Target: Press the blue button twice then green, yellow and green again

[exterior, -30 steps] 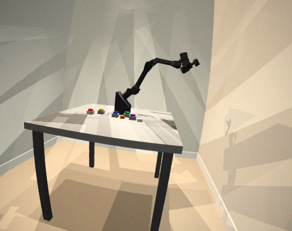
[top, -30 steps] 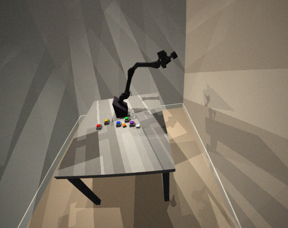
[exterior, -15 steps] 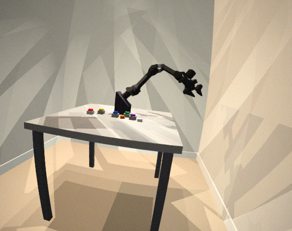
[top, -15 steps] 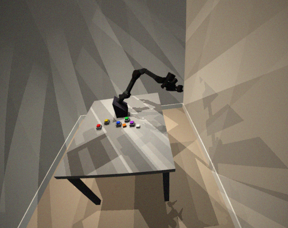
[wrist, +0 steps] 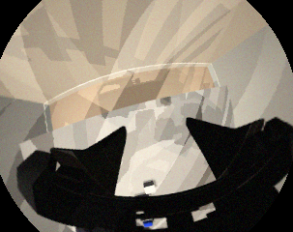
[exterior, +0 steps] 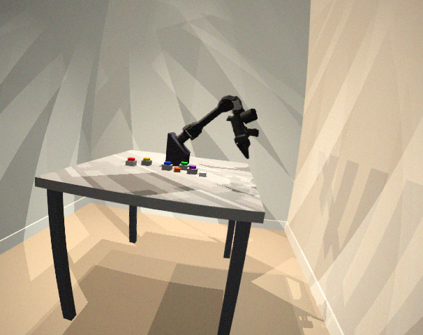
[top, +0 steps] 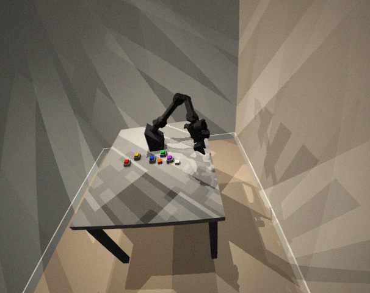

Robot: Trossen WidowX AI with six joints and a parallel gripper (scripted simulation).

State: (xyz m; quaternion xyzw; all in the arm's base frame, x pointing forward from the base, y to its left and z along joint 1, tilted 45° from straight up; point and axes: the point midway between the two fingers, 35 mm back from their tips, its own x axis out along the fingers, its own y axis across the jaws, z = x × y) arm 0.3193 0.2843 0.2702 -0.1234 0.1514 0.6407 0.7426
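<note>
Now: the blue button 9 cm behind my gripper tip, 40 cm to the right of it and 9 cm below it. The rest, counted from my gripper tip: purple button 8 cm behind, 27 cm to the right, 9 cm below; orange block 7 cm behind, 34 cm to the right, 11 cm below; small white block 4 cm behind, 21 cm to the right, 11 cm below.
</note>
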